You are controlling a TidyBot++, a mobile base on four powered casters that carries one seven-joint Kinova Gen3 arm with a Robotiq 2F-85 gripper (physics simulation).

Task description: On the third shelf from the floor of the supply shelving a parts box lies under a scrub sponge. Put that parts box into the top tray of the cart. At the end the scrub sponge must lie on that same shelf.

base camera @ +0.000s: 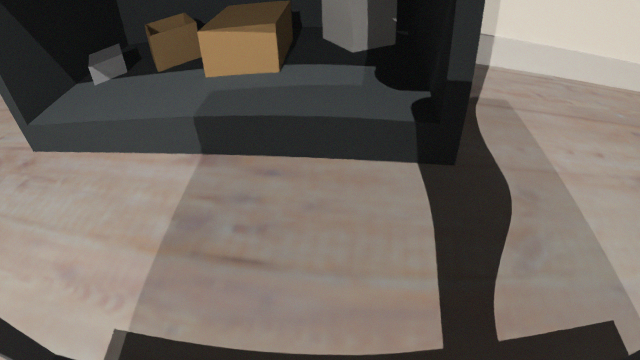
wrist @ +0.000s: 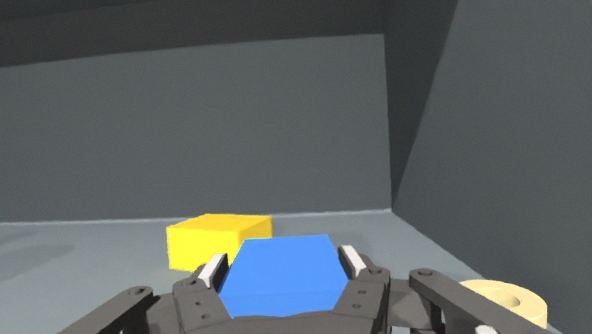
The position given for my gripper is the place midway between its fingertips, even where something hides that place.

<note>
I see my gripper (wrist: 284, 267), a blue parts box (wrist: 281, 276), a yellow scrub sponge (wrist: 191, 243), a supply shelving (base camera: 407, 102) and a wall (base camera: 591, 48).
The supply shelving also shows in the wrist view (wrist: 449, 142). The base camera view does not show the yellow scrub sponge: it is out of frame.
</note>
